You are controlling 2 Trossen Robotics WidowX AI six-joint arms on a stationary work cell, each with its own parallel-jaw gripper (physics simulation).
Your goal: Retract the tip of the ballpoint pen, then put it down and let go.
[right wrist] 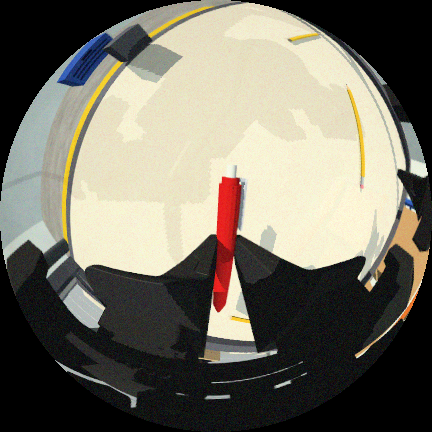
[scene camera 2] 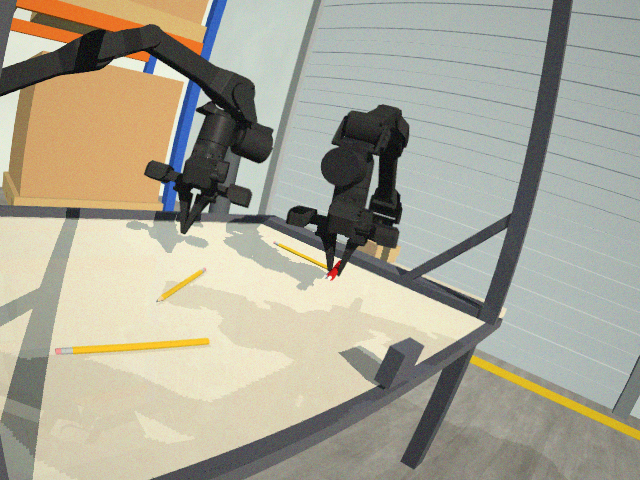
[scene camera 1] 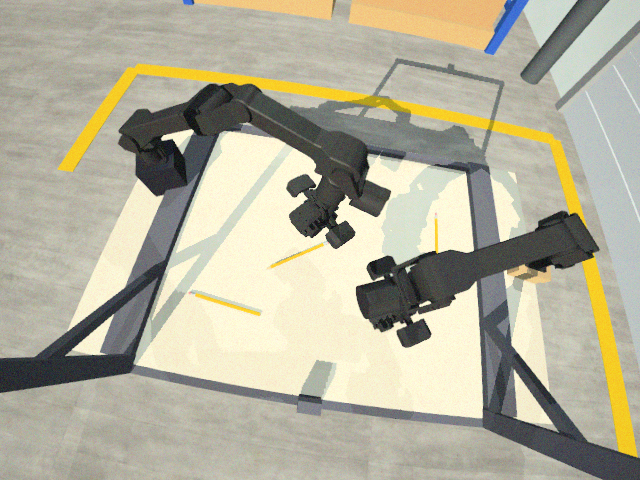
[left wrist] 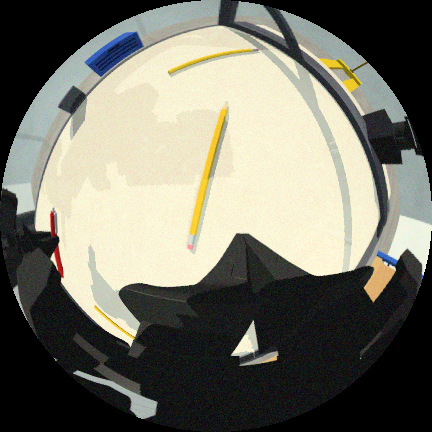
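Observation:
The red ballpoint pen is held across its body between the fingertips of my right gripper, above the table. In the right wrist view its white button end points up the picture, with the clip on its right side. Its red cone end points down the picture between the fingers, and no writing point can be made out beyond it. My left gripper is shut and empty, above the table, to the left of the pen in scene camera 2.
A yellow pencil lies near the left gripper. Another pencil lies farther left, and a third behind the right gripper. A dark block sits at the table's frame edge.

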